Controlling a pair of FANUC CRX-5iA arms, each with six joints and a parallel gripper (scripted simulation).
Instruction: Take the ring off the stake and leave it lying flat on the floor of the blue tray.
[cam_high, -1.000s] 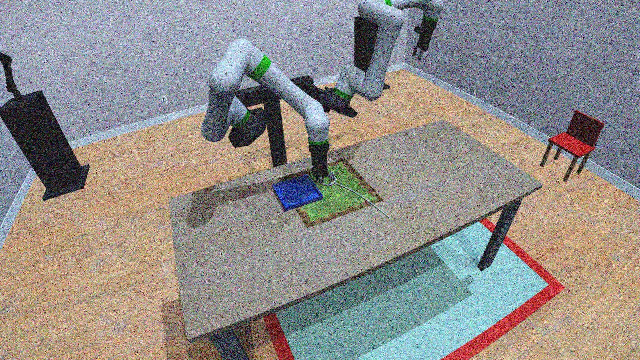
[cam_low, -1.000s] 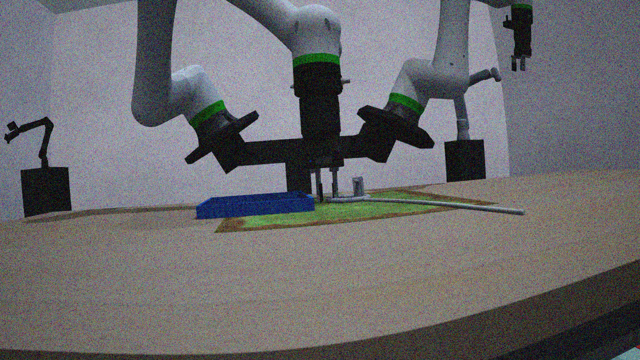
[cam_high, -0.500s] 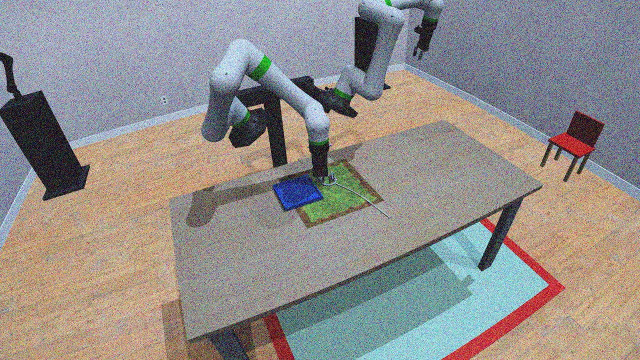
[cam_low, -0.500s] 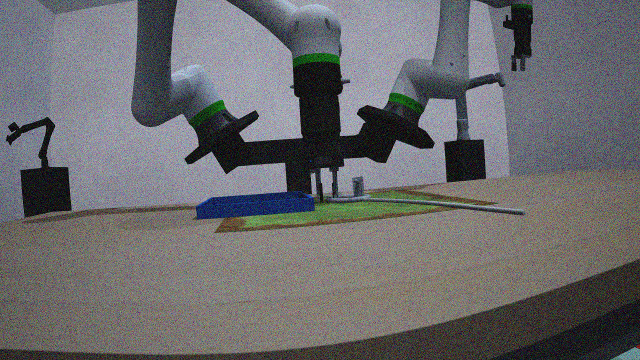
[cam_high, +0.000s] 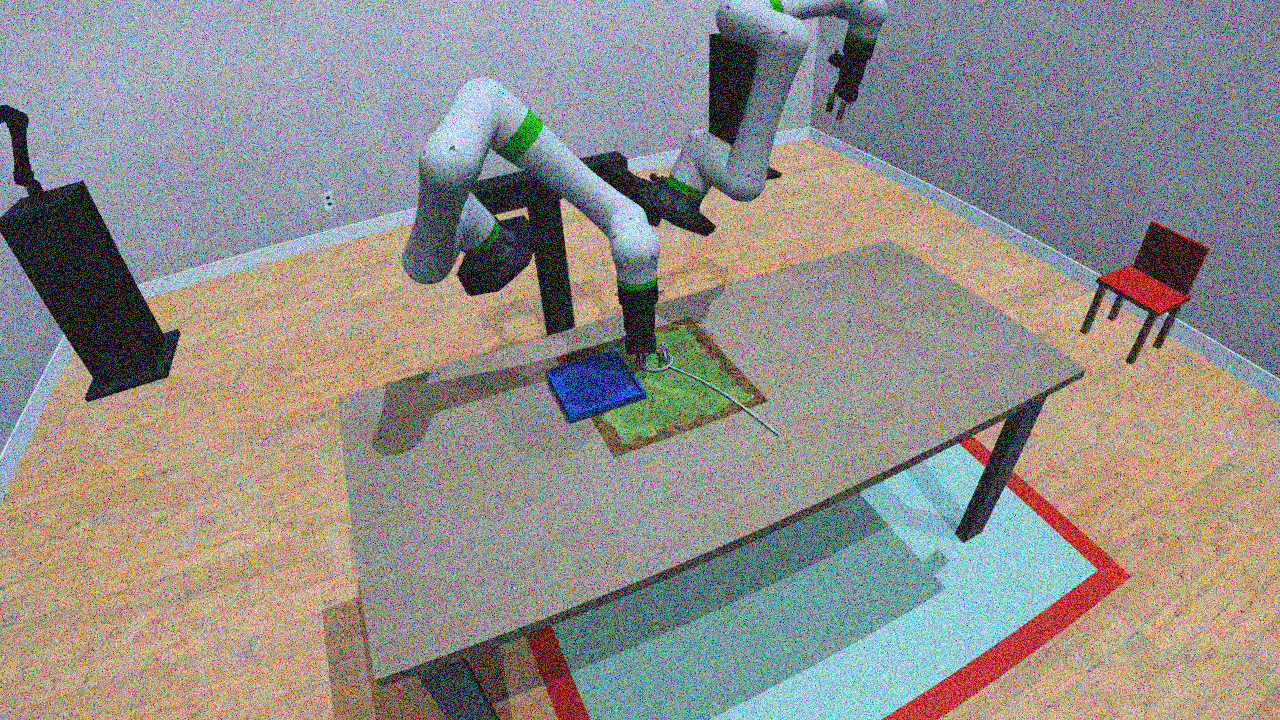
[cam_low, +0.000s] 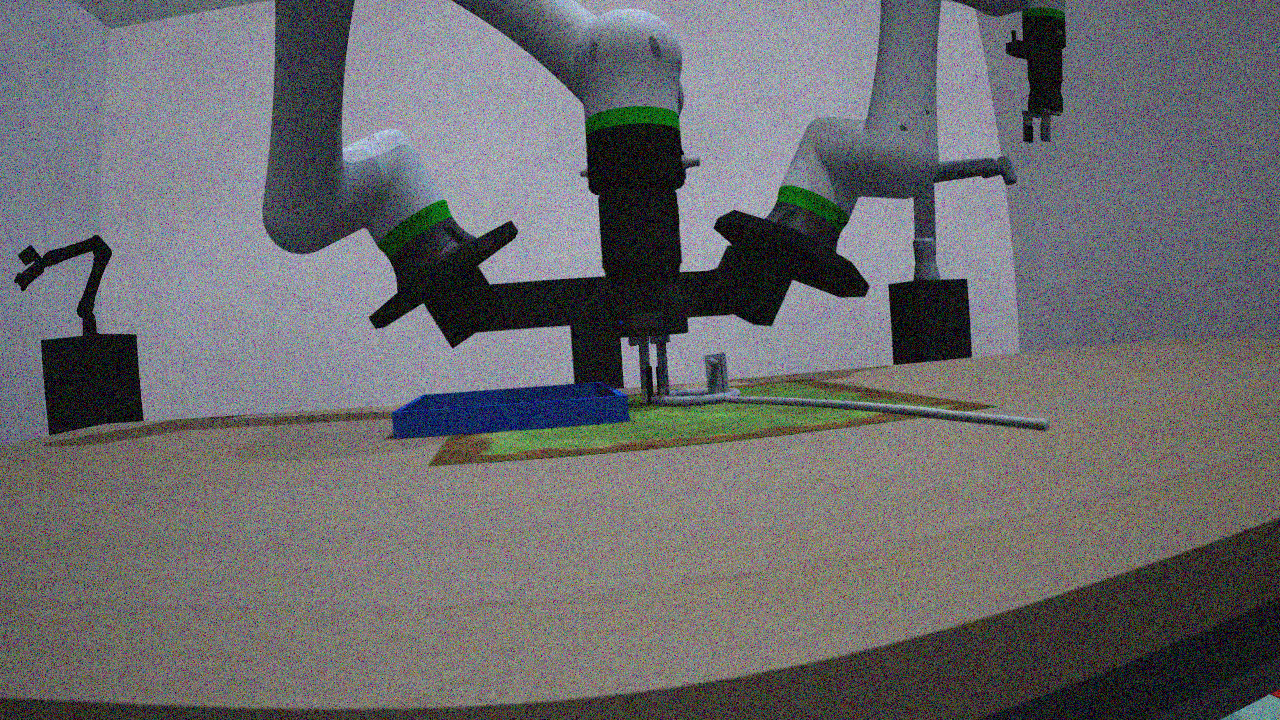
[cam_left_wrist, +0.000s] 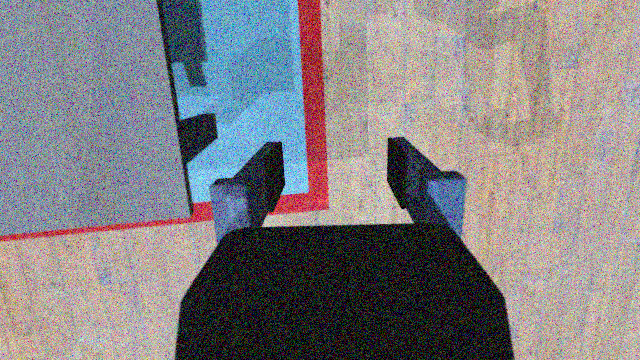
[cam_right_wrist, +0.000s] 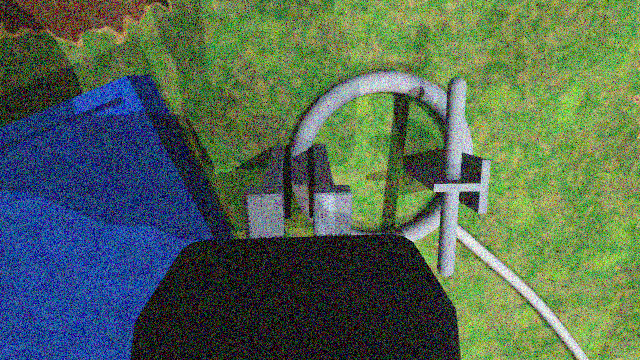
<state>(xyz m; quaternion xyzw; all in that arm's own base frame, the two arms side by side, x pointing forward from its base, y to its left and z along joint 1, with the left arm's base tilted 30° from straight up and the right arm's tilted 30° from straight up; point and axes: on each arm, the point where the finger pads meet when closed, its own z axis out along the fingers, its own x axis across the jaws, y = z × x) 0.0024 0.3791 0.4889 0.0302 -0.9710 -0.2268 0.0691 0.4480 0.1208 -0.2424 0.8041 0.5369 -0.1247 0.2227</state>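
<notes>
My right gripper is now 40 mm to the right of the grey ring, 10 mm short of it and 10 mm above it. The rest, counted from my right hand: grey stake 60 mm to the left, 20 mm ahead; then blue tray 140 mm to the right, 30 mm ahead, 10 mm below.
</notes>
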